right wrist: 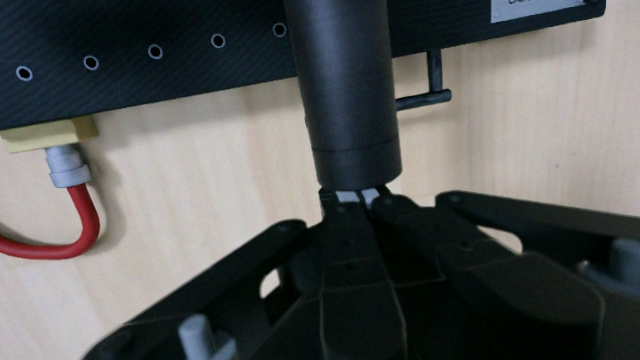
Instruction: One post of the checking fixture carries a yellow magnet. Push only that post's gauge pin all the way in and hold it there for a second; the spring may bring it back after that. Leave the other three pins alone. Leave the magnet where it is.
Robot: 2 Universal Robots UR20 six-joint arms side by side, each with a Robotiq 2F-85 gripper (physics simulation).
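A thick black cylinder, the knob of a gauge pin, reaches down from the top of the right wrist view, across the fixture's dark edge. Its flat lower end is at my fingertips. My right gripper is shut, with its two fingers together and nothing between them. Its pale tips are right against or just under the knob's end, which partly covers them; contact cannot be told for certain. The post, the yellow magnet and the other three pins do not show in this view. My left gripper is not in view.
The dark fixture plate with a row of holes crosses the top. A black T-shaped handle sticks out right of the knob. At the left, a pale yellow block with a grey fitting carries a red cable over the wooden table.
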